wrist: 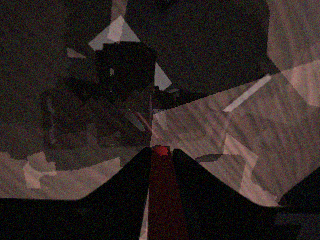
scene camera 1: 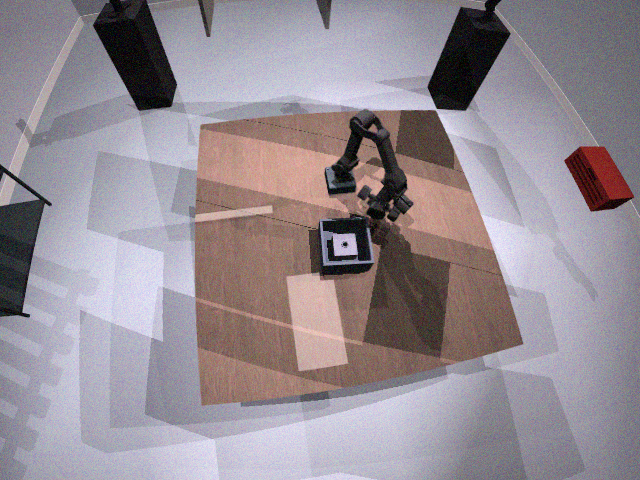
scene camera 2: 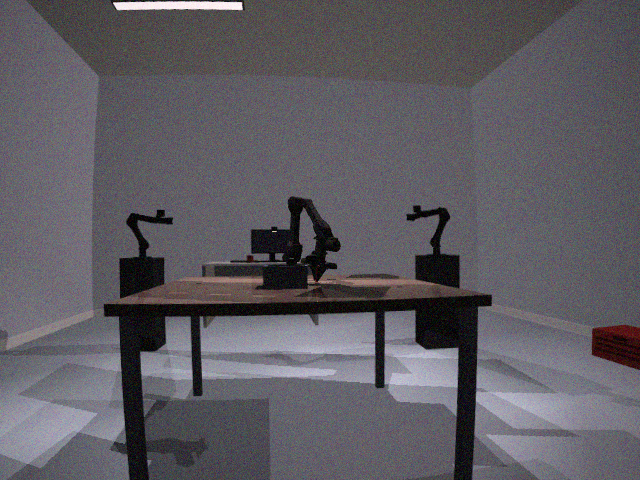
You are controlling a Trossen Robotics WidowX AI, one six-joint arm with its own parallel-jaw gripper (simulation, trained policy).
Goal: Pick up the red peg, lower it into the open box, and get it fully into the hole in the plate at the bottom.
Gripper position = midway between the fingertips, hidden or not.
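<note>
A box (scene camera 1: 359, 225) is visible, and scene camera 2 shows it too (scene camera 2: 288, 276). Also visible is my gripper (scene camera 1: 371, 212), which the wrist view shows as well (wrist: 161, 154).
</note>
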